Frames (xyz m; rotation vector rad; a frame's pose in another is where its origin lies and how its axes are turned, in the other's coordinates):
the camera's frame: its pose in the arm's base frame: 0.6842 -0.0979 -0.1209 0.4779 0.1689 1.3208
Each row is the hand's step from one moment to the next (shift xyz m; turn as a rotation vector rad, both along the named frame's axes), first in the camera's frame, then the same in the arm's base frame.
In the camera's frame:
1: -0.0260 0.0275 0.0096 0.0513 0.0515 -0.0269
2: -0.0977 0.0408 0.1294 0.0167 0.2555 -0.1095
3: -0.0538 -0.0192 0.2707 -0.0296 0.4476 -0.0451
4: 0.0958 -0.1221 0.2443 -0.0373 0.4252 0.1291
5: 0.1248 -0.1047 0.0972 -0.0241 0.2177 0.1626
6: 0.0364 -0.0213 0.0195 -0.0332 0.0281 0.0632
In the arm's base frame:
1: -0.0273 -0.0226 0.0165 -0.0432 0.0641 0.0057
2: -0.0111 -0.1176 0.1183 -0.2648 0.0850 0.0142
3: 0.1075 -0.1195 0.2252 -0.4223 0.0575 0.1469
4: 0.2265 0.0126 0.1798 -0.3374 0.0046 0.2915
5: 0.1618 0.0785 0.0604 -0.1369 -0.0255 0.2345
6: 0.0356 0.0266 0.0137 -0.0090 -0.0422 0.0634

